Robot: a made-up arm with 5 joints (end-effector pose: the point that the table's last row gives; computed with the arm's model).
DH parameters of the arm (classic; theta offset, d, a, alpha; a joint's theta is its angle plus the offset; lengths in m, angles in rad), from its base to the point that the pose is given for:
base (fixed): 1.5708 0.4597 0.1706 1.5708
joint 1: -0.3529 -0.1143 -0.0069 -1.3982
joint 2: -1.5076 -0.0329 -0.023 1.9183
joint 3: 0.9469 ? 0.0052 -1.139
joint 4: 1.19 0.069 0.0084 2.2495
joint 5: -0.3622 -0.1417 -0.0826 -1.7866
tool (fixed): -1.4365 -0.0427 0 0
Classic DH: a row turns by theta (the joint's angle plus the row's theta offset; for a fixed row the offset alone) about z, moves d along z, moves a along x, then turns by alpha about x.
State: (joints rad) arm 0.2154 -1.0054 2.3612 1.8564 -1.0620
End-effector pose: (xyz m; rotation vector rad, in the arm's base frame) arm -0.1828 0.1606 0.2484 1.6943 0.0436 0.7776
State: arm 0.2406 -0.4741 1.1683 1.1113 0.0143
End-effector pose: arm -0.2380 0.1019 0.3620 -1.2500 -1.4177 0.1196
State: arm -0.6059 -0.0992 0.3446 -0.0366 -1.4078
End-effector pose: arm -0.3467 0.1692 0.4846 -1.8499 -0.3937 0.0441
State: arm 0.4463 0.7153 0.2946 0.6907 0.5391
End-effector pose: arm -0.1877 0.0714 0.3258 1.0268 -0.6219 1.1524
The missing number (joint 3, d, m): -0.0696
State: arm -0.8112 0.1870 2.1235 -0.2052 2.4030
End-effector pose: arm -0.1591 0.1300 0.2285 1.7729 0.2854 2.1480
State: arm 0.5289 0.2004 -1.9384 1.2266 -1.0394
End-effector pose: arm 0.0239 0.0901 0.4401 0.1923 0.0026 1.9766
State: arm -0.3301 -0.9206 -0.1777 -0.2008 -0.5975
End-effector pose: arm -0.2766 0.2848 0.4068 -0.6964 -0.2416 -0.8065
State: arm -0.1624 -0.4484 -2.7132 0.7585 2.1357
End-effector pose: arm -0.0135 0.1679 0.5669 1.6041 1.2189 -2.3488
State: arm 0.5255 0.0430 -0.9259 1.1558 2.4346
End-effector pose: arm -0.2756 0.0974 0.5195 2.4750 1.2317 0.0400
